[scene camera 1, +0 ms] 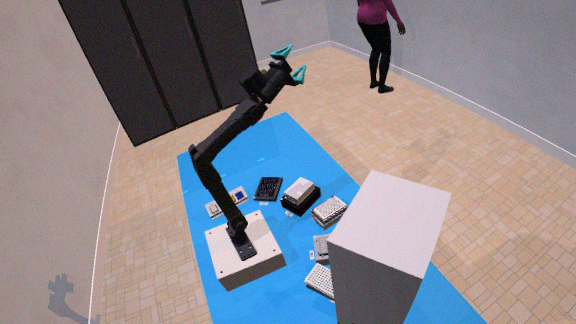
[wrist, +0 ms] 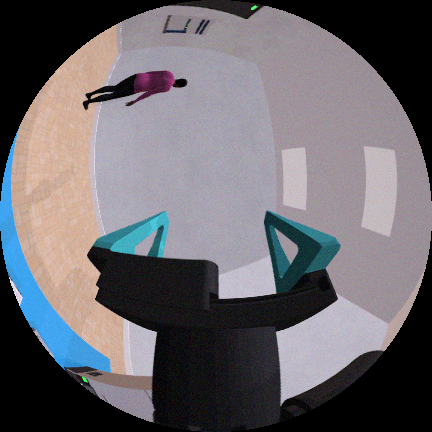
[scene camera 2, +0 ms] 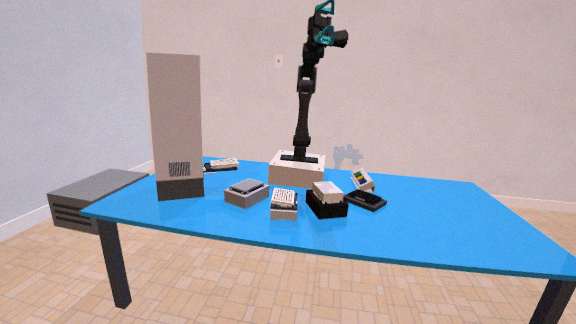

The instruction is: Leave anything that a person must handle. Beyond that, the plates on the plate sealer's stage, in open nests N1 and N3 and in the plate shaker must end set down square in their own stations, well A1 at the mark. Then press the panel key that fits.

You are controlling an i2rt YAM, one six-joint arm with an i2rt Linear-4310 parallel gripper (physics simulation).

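Observation:
My gripper (scene camera 1: pixel 297 56) (scene camera 2: pixel 330 19) (wrist: pixel 215 216) is open and empty, high above the table and away from all stations. A white plate (scene camera 1: pixel 330 208) (scene camera 2: pixel 283 197) lies on a light device with a dark top. A white block (scene camera 1: pixel 300 190) (scene camera 2: pixel 327 191) sits on a black device (scene camera 2: pixel 327 208). A black plate (scene camera 1: pixel 269 186) (scene camera 2: pixel 368 196) lies in a dark low station. A grey device (scene camera 2: pixel 246 196) bears a plate, partly hidden in scene view 1. Another white plate (scene camera 1: pixel 320 279) (scene camera 2: pixel 224 163) lies on a dark base. The key panel (scene camera 1: pixel 240 195) (scene camera 2: pixel 362 179) is partly behind the arm in scene view 1. Labels and A1 marks are unreadable.
A tall grey box (scene camera 1: pixel 390 220) (scene camera 2: pixel 176 110) stands on the blue table (scene camera 1: pixel 260 142) (scene camera 2: pixel 440 225) and hides parts of two stations in scene view 1. The arm's white base (scene camera 1: pixel 265 232) (scene camera 2: pixel 296 175) stands behind the stations. A person (scene camera 1: pixel 377 40) (wrist: pixel 155 81) stands on the floor beyond the table.

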